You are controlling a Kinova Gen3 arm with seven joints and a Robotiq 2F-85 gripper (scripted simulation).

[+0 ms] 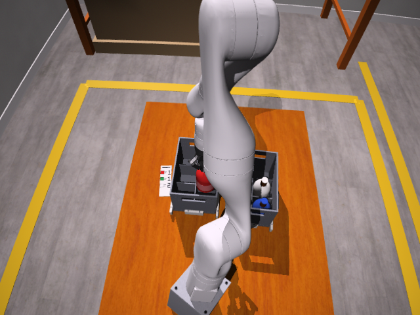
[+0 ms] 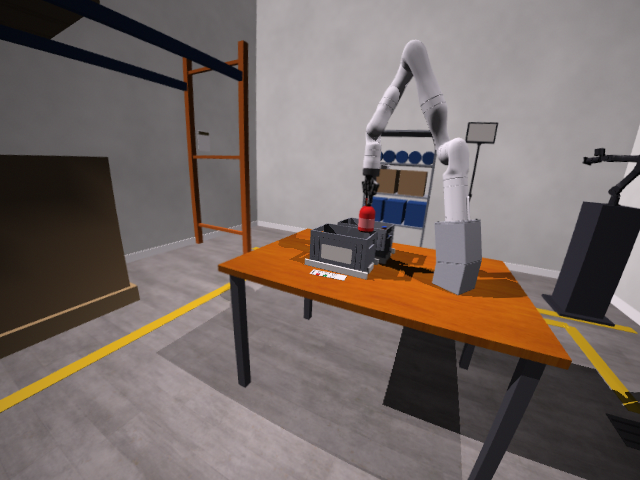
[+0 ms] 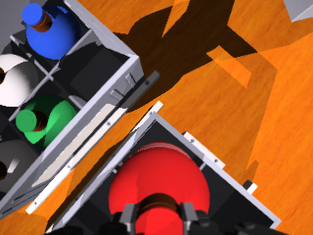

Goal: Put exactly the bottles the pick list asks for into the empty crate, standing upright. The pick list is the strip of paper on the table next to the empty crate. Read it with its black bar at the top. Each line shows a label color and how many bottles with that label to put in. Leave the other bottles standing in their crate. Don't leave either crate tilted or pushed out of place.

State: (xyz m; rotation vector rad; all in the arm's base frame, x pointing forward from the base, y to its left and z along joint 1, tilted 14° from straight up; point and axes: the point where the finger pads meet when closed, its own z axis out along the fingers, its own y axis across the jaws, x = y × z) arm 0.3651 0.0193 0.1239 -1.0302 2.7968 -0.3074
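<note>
Now: the red bottle 70 mm below my hand. The rest, counted from my hand: pick list: 330 mm below, 190 mm to the left, 100 mm ahead; blue bottle: 240 mm below, 230 mm to the right, 50 mm behind; green bottle: 240 mm below, 150 mm to the right, 50 mm ahead.
</note>
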